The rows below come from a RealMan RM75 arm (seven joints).
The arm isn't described. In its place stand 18 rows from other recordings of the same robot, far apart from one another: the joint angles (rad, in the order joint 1, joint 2, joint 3, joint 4, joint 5, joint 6, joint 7), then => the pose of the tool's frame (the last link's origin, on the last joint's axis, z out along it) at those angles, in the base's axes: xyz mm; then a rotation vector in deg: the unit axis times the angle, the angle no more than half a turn.
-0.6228 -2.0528 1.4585 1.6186 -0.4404 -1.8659 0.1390 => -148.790, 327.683, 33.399, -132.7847, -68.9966, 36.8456
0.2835 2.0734 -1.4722 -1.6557 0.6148 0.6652 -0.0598 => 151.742, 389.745, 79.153, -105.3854, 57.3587, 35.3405
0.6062 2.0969 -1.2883 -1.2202 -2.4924 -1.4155 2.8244 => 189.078, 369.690, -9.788, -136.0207, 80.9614, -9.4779
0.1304 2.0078 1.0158 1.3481 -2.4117 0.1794 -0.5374 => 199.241, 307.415, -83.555, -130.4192, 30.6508, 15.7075
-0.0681 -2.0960 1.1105 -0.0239 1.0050 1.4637 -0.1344 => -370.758, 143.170, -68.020, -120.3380, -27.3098, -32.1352
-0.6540 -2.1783 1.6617 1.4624 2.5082 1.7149 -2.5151 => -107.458, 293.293, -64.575, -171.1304, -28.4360, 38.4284
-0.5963 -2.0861 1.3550 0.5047 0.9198 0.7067 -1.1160 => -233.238, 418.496, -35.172, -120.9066, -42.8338, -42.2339
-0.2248 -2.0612 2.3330 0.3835 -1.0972 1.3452 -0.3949 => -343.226, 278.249, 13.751, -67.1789, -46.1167, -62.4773
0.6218 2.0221 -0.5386 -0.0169 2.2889 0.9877 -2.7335 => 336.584, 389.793, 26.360, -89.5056, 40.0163, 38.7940
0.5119 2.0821 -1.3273 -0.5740 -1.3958 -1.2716 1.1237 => 215.266, 333.408, -63.761, -156.8161, 17.9555, 45.8381
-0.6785 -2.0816 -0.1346 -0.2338 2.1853 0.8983 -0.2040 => -247.915, 339.879, -123.694, -134.8954, -17.2370, -30.6057
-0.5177 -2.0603 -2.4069 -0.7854 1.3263 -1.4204 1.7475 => -209.283, 382.276, 96.067, -122.4756, -24.2510, -72.1679
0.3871 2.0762 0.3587 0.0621 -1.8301 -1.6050 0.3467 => 316.757, 288.578, 20.692, -85.5283, 23.1335, 59.7406
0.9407 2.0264 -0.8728 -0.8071 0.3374 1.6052 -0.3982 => 203.675, 401.704, 20.798, -130.9600, 93.8869, -26.0519
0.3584 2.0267 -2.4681 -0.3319 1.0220 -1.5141 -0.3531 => 289.208, 305.282, 16.780, -81.9972, -1.2534, 37.0008
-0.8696 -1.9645 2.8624 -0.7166 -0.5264 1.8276 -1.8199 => -241.290, 380.173, 100.109, -138.2282, -67.7496, -57.6757
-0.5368 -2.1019 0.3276 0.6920 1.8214 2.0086 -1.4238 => -228.455, 301.418, 64.507, -144.5416, -26.0926, -81.4570
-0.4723 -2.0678 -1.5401 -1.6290 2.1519 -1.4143 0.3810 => -91.362, 308.128, -23.120, -161.6482, -54.0363, -5.6049
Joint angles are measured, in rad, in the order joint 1, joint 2, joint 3, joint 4, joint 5, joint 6, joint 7. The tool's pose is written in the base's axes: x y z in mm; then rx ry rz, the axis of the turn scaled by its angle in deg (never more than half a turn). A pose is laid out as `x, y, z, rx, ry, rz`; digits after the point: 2 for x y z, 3 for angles.
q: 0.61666 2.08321 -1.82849 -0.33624 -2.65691 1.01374 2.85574
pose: 232.42, 415.46, 4.40, -90.732, 4.224, 32.662
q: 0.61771 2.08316 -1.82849 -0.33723 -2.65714 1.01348 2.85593
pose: 231.72, 415.79, 4.42, -90.741, 4.161, 32.762
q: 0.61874 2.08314 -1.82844 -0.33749 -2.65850 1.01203 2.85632
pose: 231.27, 416.07, 4.19, -90.842, 4.117, 32.769
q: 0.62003 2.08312 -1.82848 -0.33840 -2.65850 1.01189 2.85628
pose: 230.48, 416.43, 4.22, -90.843, 4.040, 32.872
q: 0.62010 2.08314 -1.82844 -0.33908 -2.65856 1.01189 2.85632
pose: 230.24, 416.49, 4.24, -90.834, 4.023, 32.918
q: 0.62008 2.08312 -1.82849 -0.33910 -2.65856 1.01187 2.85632
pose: 230.25, 416.49, 4.24, -90.836, 4.022, 32.916
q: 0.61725 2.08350 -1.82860 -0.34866 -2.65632 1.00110 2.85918
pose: 229.81, 416.86, 3.70, -90.947, 4.592, 33.067
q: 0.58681 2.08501 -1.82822 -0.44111 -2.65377 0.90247 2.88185
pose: 224.92, 418.96, -1.27, -92.451, 8.808, 34.163
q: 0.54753 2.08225 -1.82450 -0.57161 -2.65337 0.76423 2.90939
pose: 216.09, 421.96, -4.65, -94.470, 13.864, 35.448
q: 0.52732 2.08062 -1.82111 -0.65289 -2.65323 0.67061 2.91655
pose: 208.95, 423.95, -6.61, -96.028, 16.492, 35.640
